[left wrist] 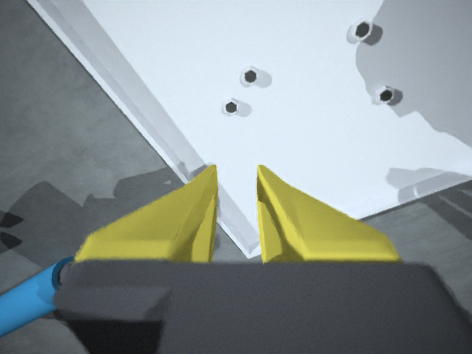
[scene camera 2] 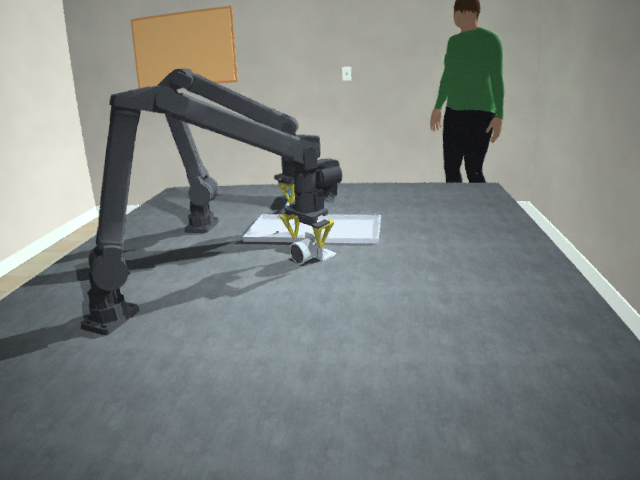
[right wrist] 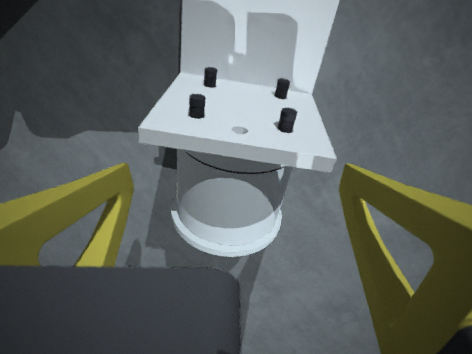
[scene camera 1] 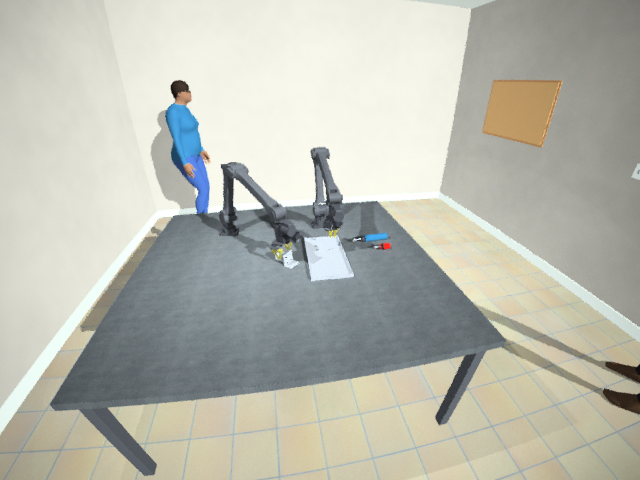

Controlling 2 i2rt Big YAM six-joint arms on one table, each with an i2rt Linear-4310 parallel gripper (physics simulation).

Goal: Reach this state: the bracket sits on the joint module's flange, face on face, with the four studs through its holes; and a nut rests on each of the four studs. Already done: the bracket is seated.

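Where they show: left gripper, between the fingertips: [left wrist: 237,176] [scene camera 2: 292,202] [scene camera 1: 332,237]; right gripper, between the fingertips: [scene camera 2: 307,242] [right wrist: 236,175] [scene camera 1: 284,254]; left arm's base, origin of its link: [scene camera 2: 202,226] [scene camera 1: 320,225]; right arm's base, origin of its link: [scene camera 2: 111,319] [scene camera 1: 230,233].
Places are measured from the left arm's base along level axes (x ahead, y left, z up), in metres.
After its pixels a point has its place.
Observation:
The white bracket [right wrist: 238,118] {x 0.440, y -0.244, z 0.050 m} sits on the white joint module [right wrist: 227,213] {x 0.415, y -0.276, z 0.062 m}, with four black studs [right wrist: 197,105] {x 0.431, y -0.230, z 0.056 m} standing bare through its holes. The assembly also shows in scene camera 2 [scene camera 2: 310,251] {x 0.437, y -0.294, z 0.039 m}. My right gripper [right wrist: 236,175] {x 0.425, y -0.266, z 0.052 m} is open and empty, its yellow fingers either side of the module, just above it [scene camera 2: 306,227]. My left gripper [left wrist: 237,176] {x 0.325, y 0.026, z 0.078 m} is shut on nothing, hovering over the near corner of the white tray [left wrist: 274,99] {x 0.321, y -0.002, z 0.004 m}. Several hex nuts lie in the tray, among them one [left wrist: 231,107] {x 0.333, y 0.025, z 0.009 m}, another [left wrist: 250,76] {x 0.344, y 0.005, z 0.009 m} and a third [left wrist: 385,95] {x 0.290, y -0.066, z 0.009 m}.
A blue-handled tool [scene camera 1: 372,237] {x 0.276, y 0.293, z 0.031 m} and a red-handled tool [scene camera 1: 381,246] {x 0.381, y 0.316, z 0.025 m} lie right of the tray [scene camera 1: 327,256] {x 0.408, y -0.018, z 0.004 m}. A person in blue [scene camera 1: 189,147] stands behind the table, and a person in green [scene camera 2: 469,95] stands beyond its far edge.

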